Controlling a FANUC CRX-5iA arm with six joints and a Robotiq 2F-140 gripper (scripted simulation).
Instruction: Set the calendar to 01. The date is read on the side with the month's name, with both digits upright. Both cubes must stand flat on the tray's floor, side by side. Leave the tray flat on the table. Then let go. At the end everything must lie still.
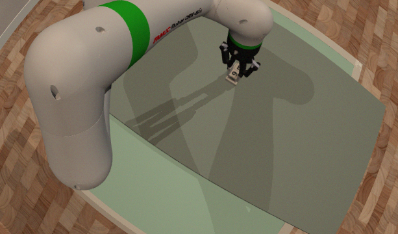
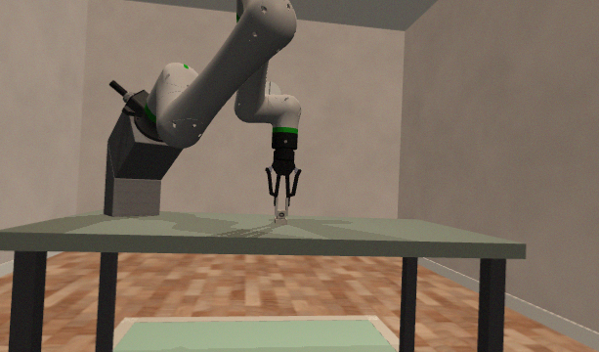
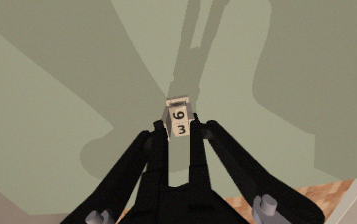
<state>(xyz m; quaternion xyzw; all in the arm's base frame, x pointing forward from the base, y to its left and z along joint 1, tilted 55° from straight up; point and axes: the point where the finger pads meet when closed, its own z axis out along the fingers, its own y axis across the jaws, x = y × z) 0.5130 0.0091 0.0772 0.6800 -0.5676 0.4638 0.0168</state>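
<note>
Right now the calendar tray is 50 mm below my hand and 20 mm to the left of it.
</note>
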